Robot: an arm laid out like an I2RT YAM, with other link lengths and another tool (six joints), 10 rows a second.
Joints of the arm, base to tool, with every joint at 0 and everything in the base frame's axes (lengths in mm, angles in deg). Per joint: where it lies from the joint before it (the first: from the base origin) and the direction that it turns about. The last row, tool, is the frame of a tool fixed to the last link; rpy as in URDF.
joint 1: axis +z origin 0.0 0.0 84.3
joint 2: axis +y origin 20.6 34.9 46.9
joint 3: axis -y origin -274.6 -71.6 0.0
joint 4: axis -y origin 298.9 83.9 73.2
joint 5: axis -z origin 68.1 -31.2 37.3
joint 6: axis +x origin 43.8 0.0 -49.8
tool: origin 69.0 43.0 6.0 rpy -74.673 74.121 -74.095
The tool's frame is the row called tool.
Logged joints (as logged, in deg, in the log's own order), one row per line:
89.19, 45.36, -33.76, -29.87, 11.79, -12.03
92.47, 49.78, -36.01, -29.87, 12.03, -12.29
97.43, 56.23, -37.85, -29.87, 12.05, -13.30
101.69, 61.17, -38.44, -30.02, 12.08, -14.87
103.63, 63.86, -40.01, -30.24, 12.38, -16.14
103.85, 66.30, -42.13, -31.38, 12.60, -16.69
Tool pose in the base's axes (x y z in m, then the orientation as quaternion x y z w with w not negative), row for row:
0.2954, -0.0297, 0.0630, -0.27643, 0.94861, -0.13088, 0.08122
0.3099, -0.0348, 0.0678, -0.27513, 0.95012, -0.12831, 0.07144
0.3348, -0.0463, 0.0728, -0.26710, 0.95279, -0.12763, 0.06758
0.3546, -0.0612, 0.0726, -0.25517, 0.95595, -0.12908, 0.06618
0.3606, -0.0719, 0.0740, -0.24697, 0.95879, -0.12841, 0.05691
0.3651, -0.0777, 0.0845, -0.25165, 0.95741, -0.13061, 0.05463
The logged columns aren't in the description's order. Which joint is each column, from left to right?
Columns, left to right: joint 2, joint 3, joint 4, joint 6, joint 5, joint 1.
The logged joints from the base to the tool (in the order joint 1, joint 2, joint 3, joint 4, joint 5, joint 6), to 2 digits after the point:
-12.03, 89.19, 45.36, -33.76, 11.79, -29.87
-12.29, 92.47, 49.78, -36.01, 12.03, -29.87
-13.30, 97.43, 56.23, -37.85, 12.05, -29.87
-14.87, 101.69, 61.17, -38.44, 12.08, -30.02
-16.14, 103.63, 63.86, -40.01, 12.38, -30.24
-16.69, 103.85, 66.30, -42.13, 12.60, -31.38

